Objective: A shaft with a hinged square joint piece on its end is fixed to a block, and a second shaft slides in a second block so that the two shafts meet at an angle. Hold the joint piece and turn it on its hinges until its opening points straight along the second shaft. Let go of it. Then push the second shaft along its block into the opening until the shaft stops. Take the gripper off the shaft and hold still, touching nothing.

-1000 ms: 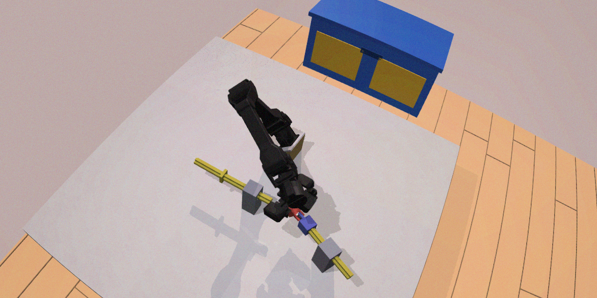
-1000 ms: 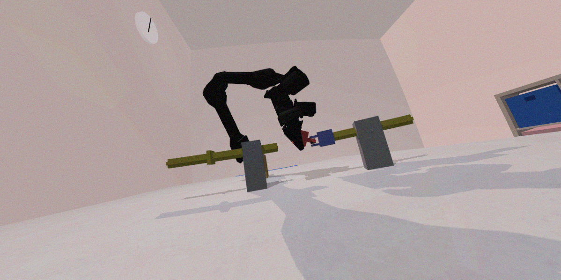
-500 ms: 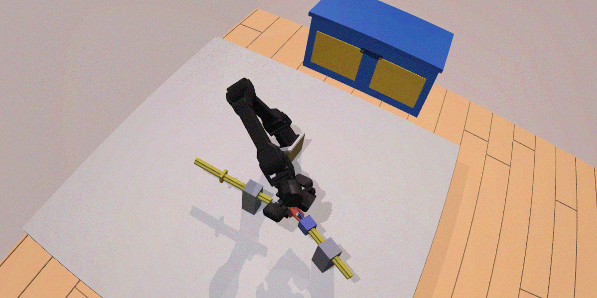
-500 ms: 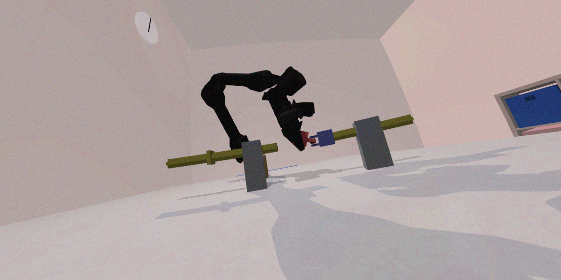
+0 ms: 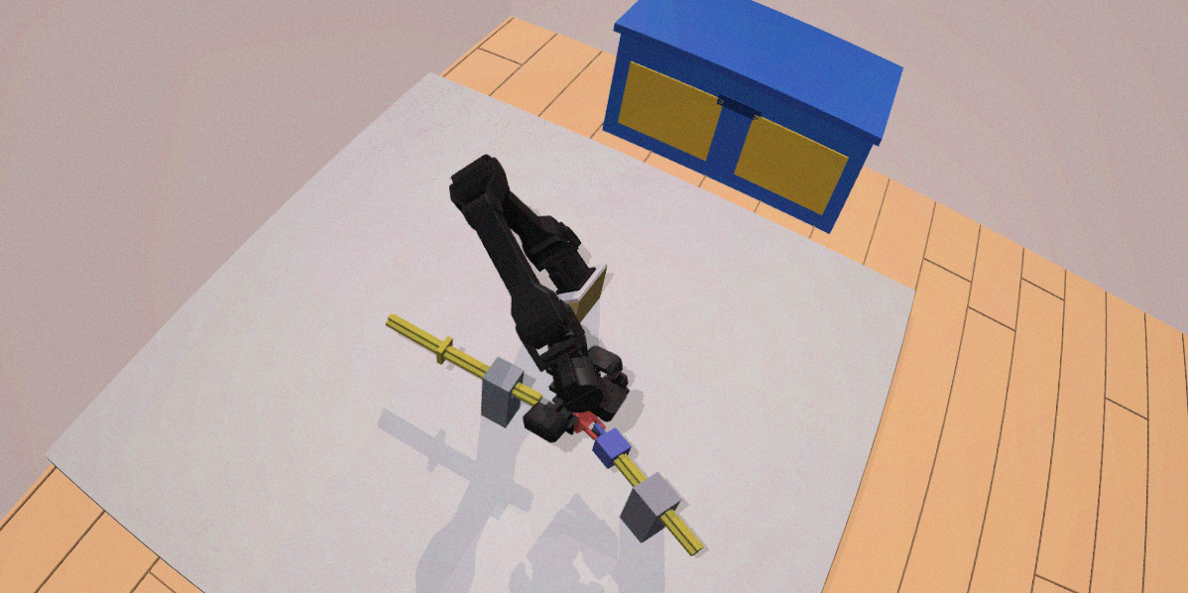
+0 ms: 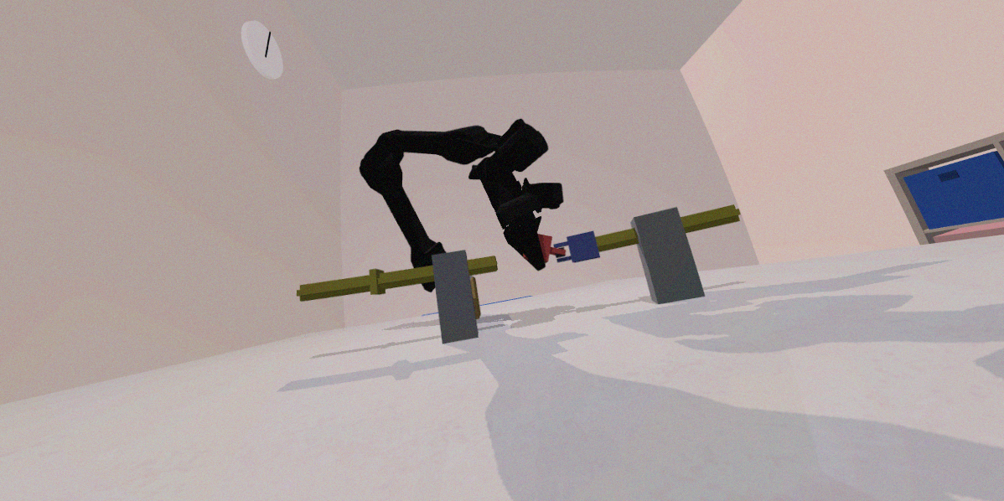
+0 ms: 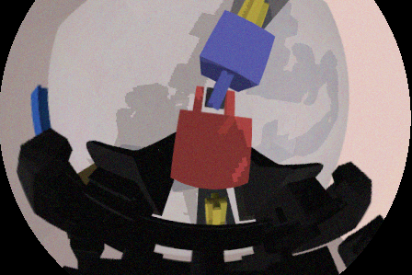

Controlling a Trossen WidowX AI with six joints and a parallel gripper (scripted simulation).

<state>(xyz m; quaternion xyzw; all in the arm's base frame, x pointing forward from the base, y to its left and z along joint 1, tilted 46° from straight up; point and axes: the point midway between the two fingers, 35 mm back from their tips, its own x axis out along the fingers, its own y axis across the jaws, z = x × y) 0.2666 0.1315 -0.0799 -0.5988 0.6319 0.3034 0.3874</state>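
Right now my gripper tip is 30 mm below the red joint piece.
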